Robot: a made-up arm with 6 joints. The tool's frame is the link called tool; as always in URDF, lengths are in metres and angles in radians. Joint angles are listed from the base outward.
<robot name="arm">
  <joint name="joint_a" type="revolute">
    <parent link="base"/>
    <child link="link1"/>
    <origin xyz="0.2 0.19 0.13"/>
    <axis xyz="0 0 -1"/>
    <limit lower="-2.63" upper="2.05"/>
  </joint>
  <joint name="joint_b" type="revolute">
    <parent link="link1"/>
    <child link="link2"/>
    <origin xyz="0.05 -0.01 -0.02"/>
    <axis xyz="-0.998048 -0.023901 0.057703"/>
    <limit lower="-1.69" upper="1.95"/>
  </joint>
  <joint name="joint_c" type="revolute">
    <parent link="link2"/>
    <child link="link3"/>
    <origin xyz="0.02 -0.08 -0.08"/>
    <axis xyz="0 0 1"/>
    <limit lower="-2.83" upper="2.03"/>
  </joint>
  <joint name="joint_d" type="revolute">
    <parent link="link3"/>
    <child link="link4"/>
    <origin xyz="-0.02 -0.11 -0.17"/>
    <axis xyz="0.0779 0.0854 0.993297"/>
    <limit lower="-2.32" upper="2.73"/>
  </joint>
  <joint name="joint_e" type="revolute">
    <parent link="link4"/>
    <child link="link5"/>
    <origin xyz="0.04 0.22 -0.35"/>
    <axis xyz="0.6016 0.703 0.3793"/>
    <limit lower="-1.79" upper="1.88"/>
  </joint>
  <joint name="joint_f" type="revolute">
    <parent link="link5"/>
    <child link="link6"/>
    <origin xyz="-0.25 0 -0.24"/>
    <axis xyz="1 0 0"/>
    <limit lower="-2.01" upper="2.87"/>
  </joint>
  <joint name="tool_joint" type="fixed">
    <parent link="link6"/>
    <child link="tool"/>
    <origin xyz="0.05 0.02 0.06" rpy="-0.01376 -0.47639 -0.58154"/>
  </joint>
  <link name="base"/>
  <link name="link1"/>
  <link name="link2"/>
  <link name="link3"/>
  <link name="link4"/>
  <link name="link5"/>
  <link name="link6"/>
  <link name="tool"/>
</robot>
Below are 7 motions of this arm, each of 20 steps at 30 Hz.
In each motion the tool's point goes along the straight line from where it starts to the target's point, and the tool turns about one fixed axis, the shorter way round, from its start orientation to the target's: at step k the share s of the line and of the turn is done. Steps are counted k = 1, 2, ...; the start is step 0. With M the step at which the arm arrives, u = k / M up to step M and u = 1 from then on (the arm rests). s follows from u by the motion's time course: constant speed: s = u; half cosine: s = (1 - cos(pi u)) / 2; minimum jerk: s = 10 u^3 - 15 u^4 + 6 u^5.
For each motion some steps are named. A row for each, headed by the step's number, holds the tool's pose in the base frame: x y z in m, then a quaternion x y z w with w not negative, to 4 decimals.
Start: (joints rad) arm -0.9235 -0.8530 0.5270 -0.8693 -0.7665 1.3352
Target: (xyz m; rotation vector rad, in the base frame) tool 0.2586 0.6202 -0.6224 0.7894 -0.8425 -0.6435
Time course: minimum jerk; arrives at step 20
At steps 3, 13, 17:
3: -0.1569 0.6314 -0.5380 0.6267 0.0192 -0.2955 0.7208
13: 0.1582 0.6229 -0.6020 0.4404 -0.2972 -0.3049 0.7904
17: 0.2472 0.6205 -0.6201 0.3752 -0.3809 -0.2997 0.7901

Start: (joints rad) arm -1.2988 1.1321 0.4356 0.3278 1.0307 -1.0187
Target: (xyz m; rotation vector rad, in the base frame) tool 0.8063 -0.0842 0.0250 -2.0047 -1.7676 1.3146
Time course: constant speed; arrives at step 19
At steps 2, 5, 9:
2: 0.7549 -0.1969 0.0376 -0.5644 -0.3015 0.7429 0.1968
5: 0.7640 -0.1770 0.0354 -0.5923 -0.3589 0.6989 0.1788
9: 0.7761 -0.1505 0.0324 -0.6237 -0.4319 0.6333 0.1529

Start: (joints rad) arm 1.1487 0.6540 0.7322 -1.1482 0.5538 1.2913
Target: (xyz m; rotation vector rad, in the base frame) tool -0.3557 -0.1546 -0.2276 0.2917 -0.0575 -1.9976
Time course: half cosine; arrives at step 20
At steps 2, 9, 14, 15, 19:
2: -0.1754 -0.0569 -0.5069 0.2550 -0.2380 -0.8284 0.4382
9: -0.2488 -0.0967 -0.3932 0.2027 -0.1521 -0.8395 0.4807
14: -0.3176 -0.1340 -0.2866 0.1514 -0.0700 -0.8407 0.5152
15: -0.3286 -0.1399 -0.2695 0.1430 -0.0567 -0.8400 0.5203
19: -0.3546 -0.1540 -0.2294 0.1232 -0.0255 -0.8376 0.5316

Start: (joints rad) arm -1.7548 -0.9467 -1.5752 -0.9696 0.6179 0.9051
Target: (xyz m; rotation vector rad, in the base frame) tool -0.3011 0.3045 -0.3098 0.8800 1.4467 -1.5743
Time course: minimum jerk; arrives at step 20
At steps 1, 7, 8, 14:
1: -0.3352 0.2864 -0.4061 0.0753 0.2191 -0.7516 0.6176
7: -0.3272 0.2906 -0.3835 0.1439 0.3110 -0.7387 0.5804
8: -0.3244 0.2921 -0.3756 0.1676 0.3422 -0.7316 0.5652
14: -0.3067 0.3015 -0.3255 0.3083 0.5231 -0.6568 0.4472

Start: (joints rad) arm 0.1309 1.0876 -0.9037 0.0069 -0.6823 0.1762
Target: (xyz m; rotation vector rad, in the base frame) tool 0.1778 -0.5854 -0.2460 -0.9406 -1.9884 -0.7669
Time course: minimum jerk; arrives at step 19
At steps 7, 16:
7: 0.2085 -0.5679 -0.2911 -0.5377 -0.6803 -0.3717 0.3314
16: 0.1791 -0.5847 -0.2479 -0.3783 -0.7806 -0.3056 0.3927

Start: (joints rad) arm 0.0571 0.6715 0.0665 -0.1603 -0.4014 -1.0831
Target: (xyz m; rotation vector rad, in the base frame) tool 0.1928 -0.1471 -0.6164 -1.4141 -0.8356 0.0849
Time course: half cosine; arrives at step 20
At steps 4, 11, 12, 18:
4: 0.2013 -0.3169 -0.6188 -0.8055 -0.4359 -0.0954 0.3900
11: 0.1967 -0.2263 -0.6175 -0.7244 -0.4090 -0.0248 0.5545
12: 0.1960 -0.2119 -0.6173 -0.7088 -0.4032 -0.0134 0.5786
18: 0.1930 -0.1517 -0.6165 -0.6360 -0.3747 0.0342 0.6737

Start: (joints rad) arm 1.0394 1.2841 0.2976 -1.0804 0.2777 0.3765
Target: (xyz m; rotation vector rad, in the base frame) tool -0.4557 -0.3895 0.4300 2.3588 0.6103 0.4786
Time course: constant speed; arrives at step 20
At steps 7, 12, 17, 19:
7: -0.3707 -0.3499 0.0491 -0.7650 -0.2792 -0.5545 0.1711
12: -0.4034 -0.3651 0.1956 0.8592 0.2746 0.4311 0.0221
17: -0.4361 -0.3804 0.3421 0.9006 0.2531 0.2812 0.2139
19: -0.4492 -0.3865 0.4007 0.9017 0.2400 0.2159 0.2875

